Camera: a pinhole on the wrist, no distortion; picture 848 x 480 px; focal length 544.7 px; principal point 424.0 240.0 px. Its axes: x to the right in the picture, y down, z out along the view. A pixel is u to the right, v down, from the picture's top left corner.
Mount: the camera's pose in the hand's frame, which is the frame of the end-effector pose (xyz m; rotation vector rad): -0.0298 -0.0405 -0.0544 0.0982 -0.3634 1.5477
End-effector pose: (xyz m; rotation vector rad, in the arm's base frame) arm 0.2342 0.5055 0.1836 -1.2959 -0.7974 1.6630
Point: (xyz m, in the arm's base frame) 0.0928 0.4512 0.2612
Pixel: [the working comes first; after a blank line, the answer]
In the camera's frame: 0.0902 0.0044 0.1957

675 252
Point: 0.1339 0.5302 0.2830
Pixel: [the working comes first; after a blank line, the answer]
In the camera's frame: 0.0198 -0.0498 0.1733

486 83
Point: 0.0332 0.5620 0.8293
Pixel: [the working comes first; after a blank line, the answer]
In the camera's frame: -0.3535 0.0838 0.5637

82 321
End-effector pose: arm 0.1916 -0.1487 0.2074 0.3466 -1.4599 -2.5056
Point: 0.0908 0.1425 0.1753
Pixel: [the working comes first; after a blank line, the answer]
In the camera's frame: -0.0404 -0.0941 0.3242

356 82
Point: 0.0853 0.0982 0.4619
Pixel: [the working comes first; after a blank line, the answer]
In the camera's frame: 0.2490 -0.0951 0.3439

818 89
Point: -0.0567 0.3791 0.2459
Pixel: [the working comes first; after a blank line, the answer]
In the camera's frame: -0.0224 -0.2014 0.5904

403 54
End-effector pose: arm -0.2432 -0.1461 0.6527 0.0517 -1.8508 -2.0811
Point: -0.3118 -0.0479 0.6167
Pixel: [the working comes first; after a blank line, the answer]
In the camera's frame: 0.0276 -0.0850 0.1471

outside the picture
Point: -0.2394 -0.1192 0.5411
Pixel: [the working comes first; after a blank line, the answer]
In the camera's frame: -0.0476 -0.0083 0.0800

100 183
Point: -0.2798 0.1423 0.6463
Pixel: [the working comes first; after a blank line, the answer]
In the camera's frame: 0.1002 -0.0368 0.3217

594 178
